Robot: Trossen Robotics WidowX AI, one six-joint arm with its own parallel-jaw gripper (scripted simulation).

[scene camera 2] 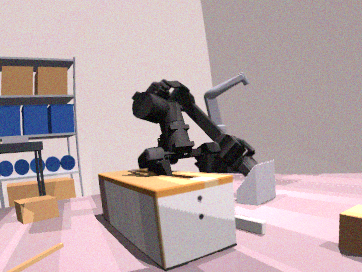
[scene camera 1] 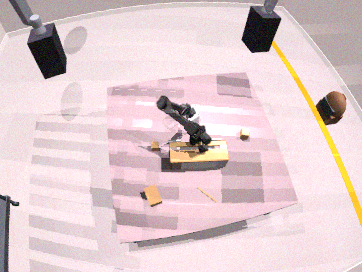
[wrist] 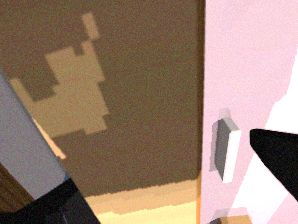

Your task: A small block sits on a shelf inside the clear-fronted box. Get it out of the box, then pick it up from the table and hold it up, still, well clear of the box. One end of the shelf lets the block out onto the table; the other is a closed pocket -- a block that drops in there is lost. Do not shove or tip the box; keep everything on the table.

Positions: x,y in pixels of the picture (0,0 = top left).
Scene:
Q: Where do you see a flat tan piece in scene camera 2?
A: At 34,209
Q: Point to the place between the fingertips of my gripper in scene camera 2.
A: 191,191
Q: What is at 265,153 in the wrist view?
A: My gripper.

